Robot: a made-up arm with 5 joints. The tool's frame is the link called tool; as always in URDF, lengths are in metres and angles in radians.
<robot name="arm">
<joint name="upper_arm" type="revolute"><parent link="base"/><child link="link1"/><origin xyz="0.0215 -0.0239 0.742"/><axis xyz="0 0 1"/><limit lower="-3.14" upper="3.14" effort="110" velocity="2.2"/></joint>
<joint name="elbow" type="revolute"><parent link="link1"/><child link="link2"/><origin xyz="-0.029 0.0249 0.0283"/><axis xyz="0 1 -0.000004"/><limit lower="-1.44" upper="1.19" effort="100" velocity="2.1"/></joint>
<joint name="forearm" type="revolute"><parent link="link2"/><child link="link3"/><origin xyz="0.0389 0.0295 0.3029"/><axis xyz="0 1 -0.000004"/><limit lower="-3.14" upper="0.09" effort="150" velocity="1.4"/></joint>
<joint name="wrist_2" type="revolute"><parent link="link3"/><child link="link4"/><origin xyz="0.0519 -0.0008 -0.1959"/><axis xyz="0 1 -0.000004"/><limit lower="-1.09" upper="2.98" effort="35" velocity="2.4"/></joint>
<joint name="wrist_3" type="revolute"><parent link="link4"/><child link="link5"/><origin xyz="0.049 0.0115 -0.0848"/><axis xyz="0 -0.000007 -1"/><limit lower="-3.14" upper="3.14" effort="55" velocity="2.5"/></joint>
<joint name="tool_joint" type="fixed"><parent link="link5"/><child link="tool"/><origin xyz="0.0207 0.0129 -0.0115" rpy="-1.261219 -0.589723 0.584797"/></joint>
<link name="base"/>
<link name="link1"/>
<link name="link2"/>
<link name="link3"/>
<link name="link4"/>
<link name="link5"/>
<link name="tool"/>
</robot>
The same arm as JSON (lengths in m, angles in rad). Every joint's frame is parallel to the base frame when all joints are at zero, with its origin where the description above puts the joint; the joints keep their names.
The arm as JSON. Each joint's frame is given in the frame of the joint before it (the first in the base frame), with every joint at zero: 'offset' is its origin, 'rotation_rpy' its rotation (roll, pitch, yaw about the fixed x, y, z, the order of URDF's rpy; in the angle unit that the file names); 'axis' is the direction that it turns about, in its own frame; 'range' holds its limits. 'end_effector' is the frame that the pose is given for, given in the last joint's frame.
{"length_unit": "m", "angle_unit": "rad", "chain": [
  {"id": "upper_arm", "offset": [0.0215, -0.0239, 0.742], "rotation_rpy": [0.0, 0.0, 0.0], "axis": "+z", "range": [-3.14, 3.14]},
  {"id": "elbow", "offset": [-0.029, 0.0249, 0.0283], "rotation_rpy": [0.0, 0.0, 0.0], "axis": "+y", "range": [-1.44, 1.19]},
  {"id": "forearm", "offset": [0.0389, 0.0295, 0.3029], "rotation_rpy": [0.0, 0.0, 0.0], "axis": "+y", "range": [-3.14, 0.09]},
  {"id": "wrist_2", "offset": [0.0519, -0.0008, -0.1959], "rotation_rpy": [0.0, 0.0, 0.0], "axis": "+y", "range": [-1.09, 2.98]},
  {"id": "wrist_3", "offset": [0.049, 0.0115, -0.0848], "rotation_rpy": [0.0, 0.0, 0.0], "axis": "-z", "range": [-3.14, 3.14]}
], "end_effector": {"offset": [0.0207, 0.0129, -0.0115], "rotation_rpy": [-1.2612, -0.5897, 0.5848]}}

